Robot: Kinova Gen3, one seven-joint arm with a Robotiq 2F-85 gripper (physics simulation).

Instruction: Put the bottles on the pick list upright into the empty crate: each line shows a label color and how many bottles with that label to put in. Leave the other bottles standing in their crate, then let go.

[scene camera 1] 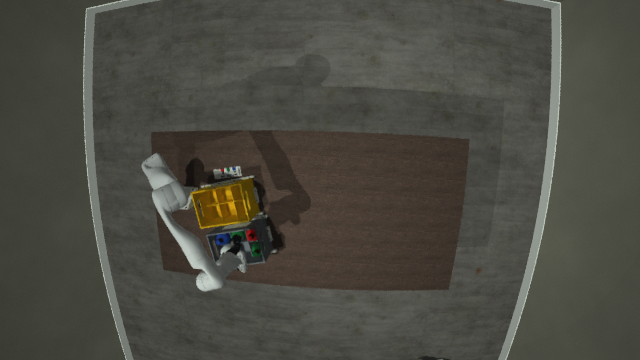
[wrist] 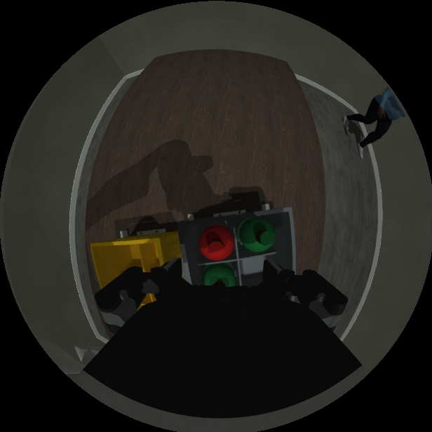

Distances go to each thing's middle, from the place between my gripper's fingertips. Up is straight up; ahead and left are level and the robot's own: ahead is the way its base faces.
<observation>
I see my gripper 1 cm to the right of the red bottle (wrist: pixel 216 242) and 17 cm above it.
</observation>
